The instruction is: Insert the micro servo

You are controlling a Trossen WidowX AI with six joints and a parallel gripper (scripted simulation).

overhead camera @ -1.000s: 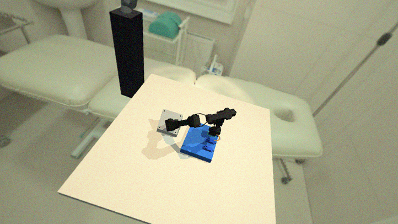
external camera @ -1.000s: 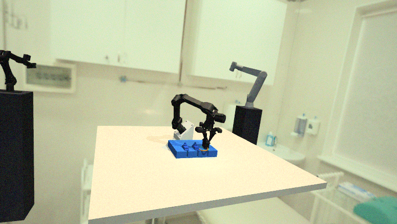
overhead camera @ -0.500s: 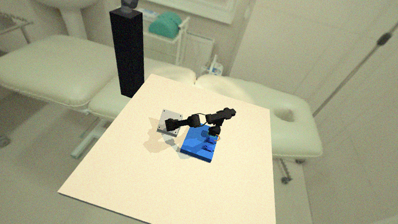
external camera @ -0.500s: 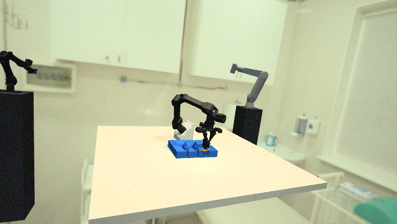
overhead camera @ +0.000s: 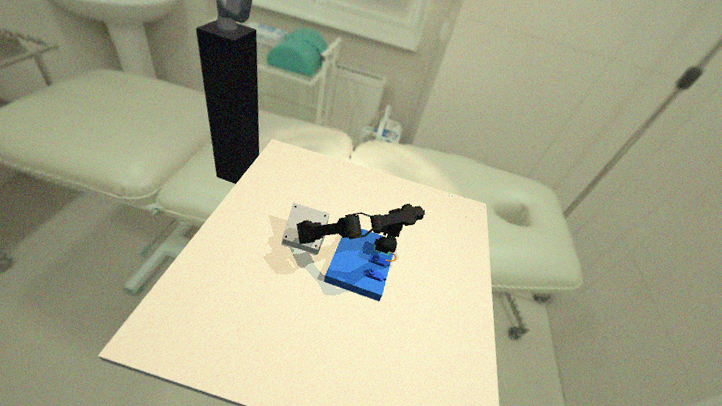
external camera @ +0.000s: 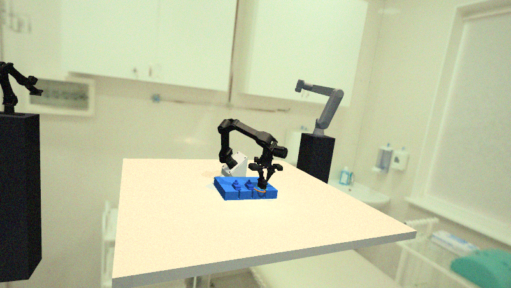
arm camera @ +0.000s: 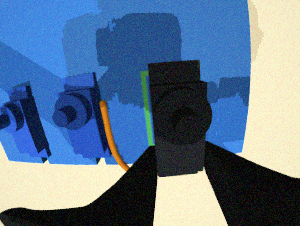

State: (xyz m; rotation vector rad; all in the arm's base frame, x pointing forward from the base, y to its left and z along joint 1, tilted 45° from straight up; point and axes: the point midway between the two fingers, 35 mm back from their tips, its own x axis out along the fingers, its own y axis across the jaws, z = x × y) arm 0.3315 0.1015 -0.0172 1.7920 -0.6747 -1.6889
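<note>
My gripper tip is now 120 mm past the deck, 80 mm to the left of it and 60 mm above it.
</note>
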